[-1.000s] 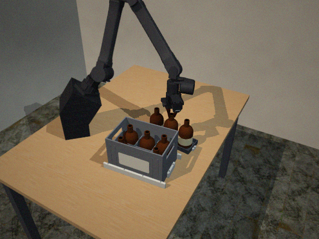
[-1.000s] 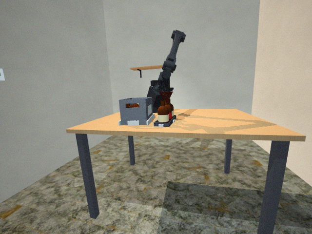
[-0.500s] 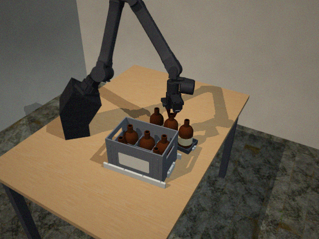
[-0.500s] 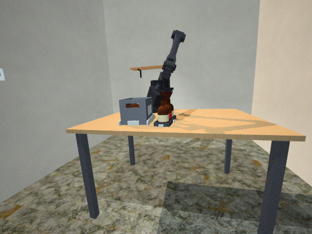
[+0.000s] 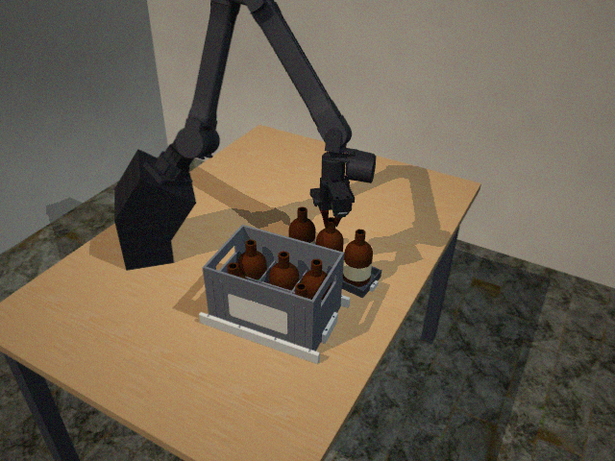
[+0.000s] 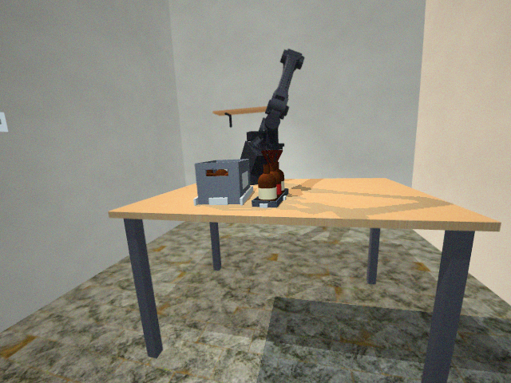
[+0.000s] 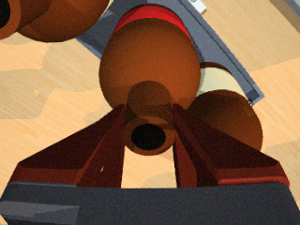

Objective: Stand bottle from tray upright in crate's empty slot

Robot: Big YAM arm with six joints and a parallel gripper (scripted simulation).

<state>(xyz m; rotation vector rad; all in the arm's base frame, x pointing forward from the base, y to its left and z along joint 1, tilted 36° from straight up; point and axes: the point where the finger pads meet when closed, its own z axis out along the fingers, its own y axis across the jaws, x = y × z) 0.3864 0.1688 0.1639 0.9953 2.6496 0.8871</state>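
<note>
Now: hand 14 cm above the dark tray. Also, from my hand: grey crate 3 cm ahead, 23 cm to the right, 7 cm below.
</note>
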